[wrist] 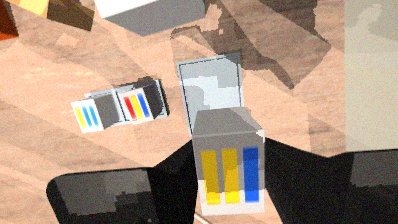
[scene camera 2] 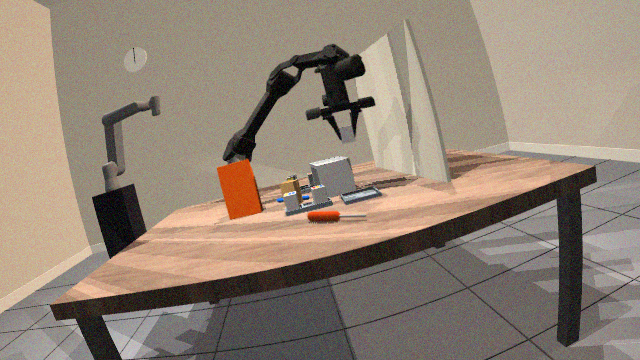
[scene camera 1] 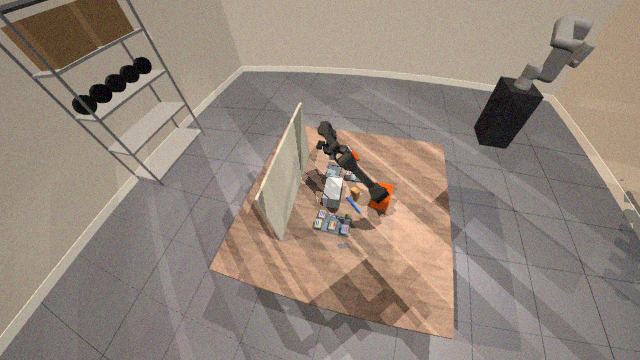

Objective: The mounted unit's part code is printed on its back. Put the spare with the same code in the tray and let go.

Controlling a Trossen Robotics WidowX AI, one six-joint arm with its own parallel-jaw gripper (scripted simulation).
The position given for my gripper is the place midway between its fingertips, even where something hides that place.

My gripper (scene camera 2: 347,138) carries a grey spare. Further things: a grey tray (wrist: 215,82), a grey mounted unit (scene camera 2: 336,174) and a white panel (scene camera 2: 404,130).
My gripper is seen too in the wrist view (wrist: 223,141). The white panel is seen too in scene camera 1 (scene camera 1: 276,196).
